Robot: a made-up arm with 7 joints.
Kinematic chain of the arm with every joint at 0, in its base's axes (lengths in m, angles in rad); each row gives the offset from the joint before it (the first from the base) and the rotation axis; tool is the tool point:
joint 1: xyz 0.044 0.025 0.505 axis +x
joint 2: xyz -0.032 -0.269 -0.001 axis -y
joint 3: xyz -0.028 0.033 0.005 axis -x
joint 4: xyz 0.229 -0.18 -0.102 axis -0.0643 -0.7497 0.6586
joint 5: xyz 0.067 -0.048 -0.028 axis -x
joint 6: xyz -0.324 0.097 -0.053 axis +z
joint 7: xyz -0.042 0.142 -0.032 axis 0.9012 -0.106 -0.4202
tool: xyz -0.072 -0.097 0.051
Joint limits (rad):
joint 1: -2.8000..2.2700
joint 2: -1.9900..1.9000
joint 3: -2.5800..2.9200
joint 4: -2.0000..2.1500
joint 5: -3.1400..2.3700
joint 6: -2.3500..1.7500
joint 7: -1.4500..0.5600
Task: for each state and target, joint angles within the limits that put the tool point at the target. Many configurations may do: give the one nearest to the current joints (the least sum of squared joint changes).
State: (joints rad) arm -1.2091 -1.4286 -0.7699 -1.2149 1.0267 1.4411 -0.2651
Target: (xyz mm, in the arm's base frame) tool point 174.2 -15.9 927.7
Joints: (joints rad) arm -1.7936 -1.1978 -1.0019 -1.7929 1.2118 1.3302 0.1088
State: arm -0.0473 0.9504 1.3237 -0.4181 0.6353 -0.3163 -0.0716
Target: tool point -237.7 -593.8 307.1
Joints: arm 0.3209 1.1039 1.4564 0.2899 1.0462 -0.2522 0.3253
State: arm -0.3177 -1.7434 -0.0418 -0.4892 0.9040 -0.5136 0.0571
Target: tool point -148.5 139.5 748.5
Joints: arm -1.0933 -1.8702 -0.5382 -0.3496 0.8556 -0.6132 0.2253
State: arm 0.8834 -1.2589 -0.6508 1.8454 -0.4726 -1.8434 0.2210
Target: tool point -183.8 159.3 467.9
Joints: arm 0.9820 -1.2982 -1.4208 1.4084 -0.4314 -1.8735 0.4376
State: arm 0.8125 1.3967 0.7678 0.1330 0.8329 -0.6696 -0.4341
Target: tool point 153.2 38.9 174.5
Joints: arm 1.2480 1.3742 0.3871 -0.2658 0.6269 -0.6337 -0.4950
